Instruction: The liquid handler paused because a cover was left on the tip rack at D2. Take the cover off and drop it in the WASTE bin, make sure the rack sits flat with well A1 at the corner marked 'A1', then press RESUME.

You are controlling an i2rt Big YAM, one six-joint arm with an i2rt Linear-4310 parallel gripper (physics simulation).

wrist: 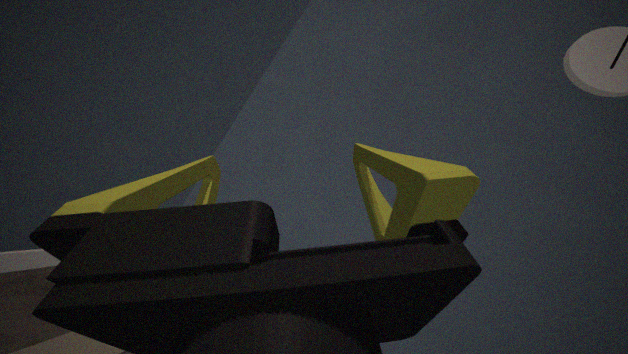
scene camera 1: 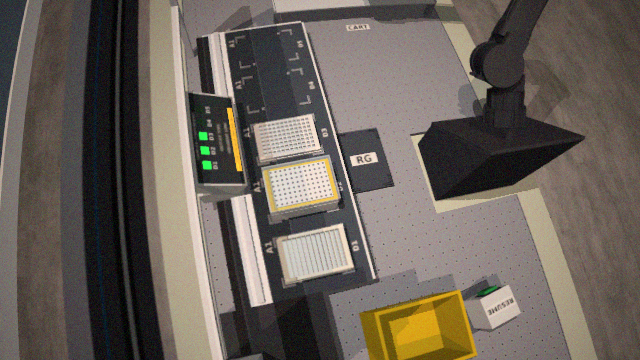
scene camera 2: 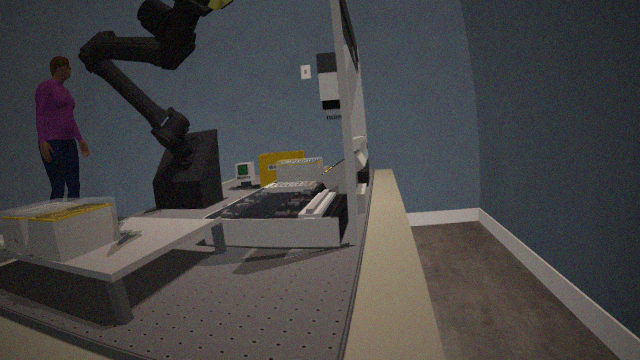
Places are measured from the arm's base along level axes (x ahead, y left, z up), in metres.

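Pixels of known places: gripper, fingertip midpoint: (wrist: 286,157); arm's base at its link origin: (scene camera 1: 503,129) (scene camera 2: 186,153).
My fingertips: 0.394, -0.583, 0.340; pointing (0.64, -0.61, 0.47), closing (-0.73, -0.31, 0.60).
Ahead of a thing's pixels: the offset from my fingertips to its top centre, as dx, dy, dz. "spot": to the spot under its first point.
The tip rack (scene camera 1: 301,186) (scene camera 2: 300,172) stands at D2, with a yellow rim and a dotted white top. A clear cover is hard to make out on it; a pale edge shows around its top. The corner label 'A1' is at its left in scene camera 1. The yellow WASTE bin @[-0.121, +0.894, -0.382] (scene camera 1: 417,330) (scene camera 2: 267,170) stands near the front of the deck. The white RESUME box @[-0.289, +0.899, -0.412] (scene camera 1: 499,309) (scene camera 2: 244,171) with a green button @[-0.286, +0.870, -0.422] (scene camera 1: 488,291) stands beside the bin. My gripper (wrist: 286,157) is open and empty, raised high above the deck, its yellow fingers apart against the wall.
A plate @[+0.009, +0.453, -0.449] (scene camera 1: 288,136) sits at D3 and a ribbed reservoir @[+0.018, +0.701, -0.432] (scene camera 1: 316,254) at D1. A status screen @[spot: +0.148, +0.456, -0.397] (scene camera 1: 216,140) stands left of the racks. The RG pad @[-0.151, +0.518, -0.503] (scene camera 1: 367,175) lies between the racks and the arm base. A raised shelf (scene camera 2: 165,232) holds covered tip boxes @[-0.226, -0.099, -0.396] (scene camera 2: 82,227). An upright post @[spot: +0.181, +0.129, -0.354] (scene camera 2: 345,150) borders the deck.
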